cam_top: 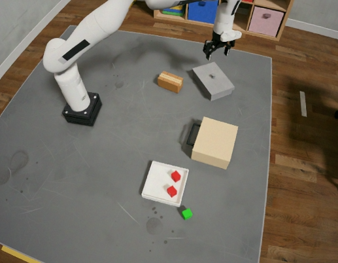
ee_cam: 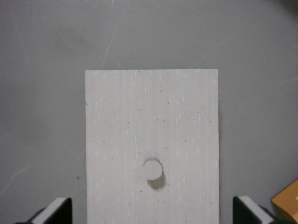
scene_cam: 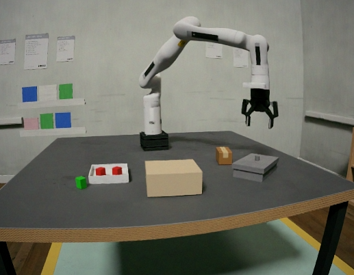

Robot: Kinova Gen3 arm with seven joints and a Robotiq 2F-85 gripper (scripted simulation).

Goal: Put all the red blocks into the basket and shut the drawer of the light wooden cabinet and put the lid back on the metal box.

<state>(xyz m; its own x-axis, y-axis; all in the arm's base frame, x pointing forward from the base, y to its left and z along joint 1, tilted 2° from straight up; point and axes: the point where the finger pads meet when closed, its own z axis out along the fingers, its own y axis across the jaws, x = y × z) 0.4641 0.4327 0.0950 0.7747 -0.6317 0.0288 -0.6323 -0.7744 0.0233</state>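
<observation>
Now: hand 18 cm past the cardboard box, 15 cm above it and 10 cm to the left of it. The rest, counted from my hand: blue block 20 cm behind, 17 cm below, 10 cm to the right; lid 14 cm below; metal box 16 cm below.
</observation>
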